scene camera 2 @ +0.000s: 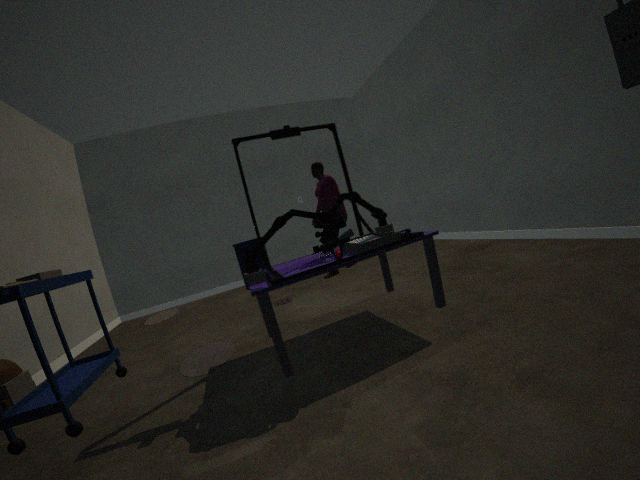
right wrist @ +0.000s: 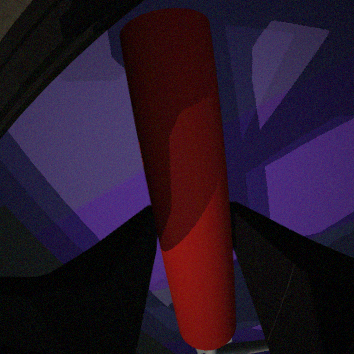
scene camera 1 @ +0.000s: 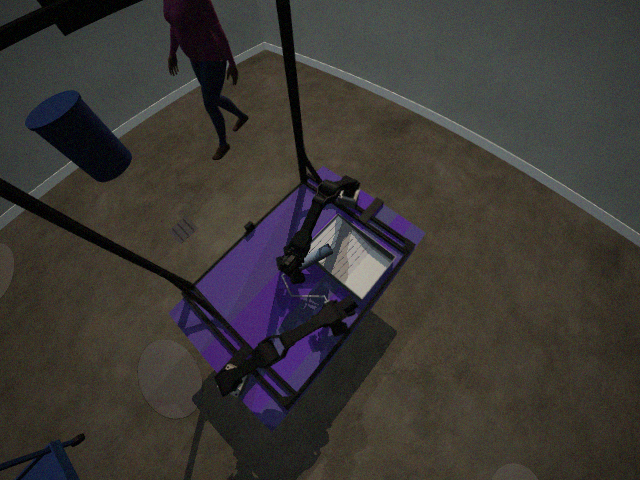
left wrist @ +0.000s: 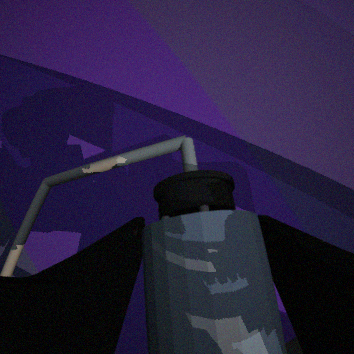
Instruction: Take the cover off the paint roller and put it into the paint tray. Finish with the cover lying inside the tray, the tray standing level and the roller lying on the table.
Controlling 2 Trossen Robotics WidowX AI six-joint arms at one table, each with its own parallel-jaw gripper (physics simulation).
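Places are measured from the left arm's base along level axes (x ahead, y left, z up), in millimetres.
Where they show: left gripper, between the fingertips: (scene camera 2: pixel 325 251) (left wrist: pixel 200 224); right gripper, between the fingertips: (right wrist: pixel 191 211); left arm's base, origin of its link: (scene camera 2: pixel 383 225) (scene camera 1: pixel 349 192); right arm's base, origin of its link: (scene camera 2: pixel 253 272) (scene camera 1: pixel 232 380).
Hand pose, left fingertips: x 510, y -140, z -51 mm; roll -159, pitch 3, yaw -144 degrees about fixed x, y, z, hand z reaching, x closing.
Note:
Things, the pixels of their top centre, and the offset from my left fingertips. "spot": a spot on its surface instead. Level surfaces: height alone.
- black cap, centre of its top: (left wrist: pixel 195 209) 8 mm ahead, 7 mm right, 20 mm up
- red handle, a spot on its surface: (right wrist: pixel 190 170) (scene camera 2: pixel 338 254) spot: 148 mm ahead, 289 mm left, 3 mm up
- white paint tray, centre of its top: (scene camera 1: pixel 349 252) (scene camera 2: pixel 367 237) 179 mm back, 244 mm left, 28 mm up
- purple table, height of its surface: 37 mm down
The blue-grey cover (scene camera 1: pixel 317 255) (scene camera 2: pixel 345 236) (left wrist: pixel 212 285) is on the roller; the black cap (left wrist: pixel 194 191) shows at its end. My left gripper (scene camera 1: pixel 296 273) (left wrist: pixel 200 224) is shut on the cover near that end. The roller's bent wire (scene camera 1: pixel 305 296) (left wrist: pixel 145 151) leads from the cap toward the red handle (scene camera 2: pixel 339 253) (right wrist: pixel 190 170). My right gripper (scene camera 1: pixel 340 326) (right wrist: pixel 191 211) is shut on the red handle, one finger against each side. In scene camera 1 the arm hides the handle. The white paint tray (scene camera 1: pixel 368 279) (scene camera 2: pixel 361 243) stands level beside the cover, whose free end reaches over its edge.
The purple table (scene camera 1: pixel 232 273) (scene camera 2: pixel 297 264) carries both arms and the black frame (scene camera 1: pixel 292 98) (scene camera 2: pixel 245 183). The right arm (scene camera 1: pixel 305 330) stretches along the lower part of the table. A person (scene camera 1: pixel 209 67) (scene camera 2: pixel 328 198) is behind the table. A blue cart (scene camera 2: pixel 85 379) stands apart at the left.

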